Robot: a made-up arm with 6 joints.
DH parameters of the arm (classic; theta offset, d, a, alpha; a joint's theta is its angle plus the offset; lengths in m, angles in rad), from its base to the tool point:
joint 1: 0 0.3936 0 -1.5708
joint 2: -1.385 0 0.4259 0
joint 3: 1.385 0 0.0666 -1.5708
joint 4: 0 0.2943 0 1.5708
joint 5: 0 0 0.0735 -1.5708
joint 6: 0 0.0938 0 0
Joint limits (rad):
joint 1: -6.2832..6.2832
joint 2: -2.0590..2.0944
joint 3: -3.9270..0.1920
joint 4: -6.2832..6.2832
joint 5: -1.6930..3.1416
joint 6: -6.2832..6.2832
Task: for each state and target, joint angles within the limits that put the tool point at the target. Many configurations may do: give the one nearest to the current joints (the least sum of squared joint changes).
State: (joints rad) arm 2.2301 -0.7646 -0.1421 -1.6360 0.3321 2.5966
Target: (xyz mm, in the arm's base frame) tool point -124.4 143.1 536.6
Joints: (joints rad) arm 2.1286 -0.5089 -0.2245 -1.6253 0.4115 2.5966
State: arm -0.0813 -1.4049 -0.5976 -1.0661 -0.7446 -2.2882
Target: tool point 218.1 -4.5 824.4
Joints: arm -0.4343 -0.5762 -0.7176 -0.9121 -0.5311 -2.2882
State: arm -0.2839 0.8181 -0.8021 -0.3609 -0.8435 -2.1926
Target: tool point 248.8 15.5 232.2
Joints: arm -0.1479 0.9698 -0.0697 -0.4646 -0.6767 -2.1926
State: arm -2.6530 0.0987 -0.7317 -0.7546 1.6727 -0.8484
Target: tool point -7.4 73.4 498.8
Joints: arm -2.8182 -0.1327 0.1779 -0.6689 2.0049 -0.8484
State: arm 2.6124 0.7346 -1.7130 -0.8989 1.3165 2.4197
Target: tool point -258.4 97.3 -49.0
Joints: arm 2.9470 1.5663 -1.1370 -0.7625 1.2501 2.4197
